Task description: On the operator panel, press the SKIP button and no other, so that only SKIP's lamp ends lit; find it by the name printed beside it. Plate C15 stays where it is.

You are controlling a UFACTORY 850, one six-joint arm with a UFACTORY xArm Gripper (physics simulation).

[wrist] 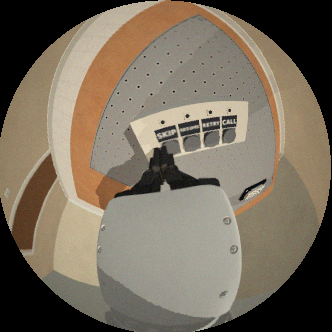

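The cream operator panel point(142, 129) stands on the grey perforated board. Its labels read SKIP point(166, 134), RESUME, RETRY and CALL from left to right, each with a round grey button below and a small dark lamp above. The SKIP button point(172, 147) is partly hidden by the fingertips. The SKIP lamp point(162, 122) looks dark. The RESUME button point(191, 143), RETRY button point(211, 140) and CALL button point(229, 135) are visible. My gripper point(162, 154) is shut and empty, its tips at the lower left edge of the SKIP button; contact cannot be told. Plate C15 cannot be identified by a readable name.
The grey perforated board point(200, 55) lies on an orange surface point(95, 85). A black-framed item with a light, speckled face point(254, 191) lies at the board's lower right corner. A brown door point(31, 210) shows at the left. The gripper's shadow falls left of the panel.
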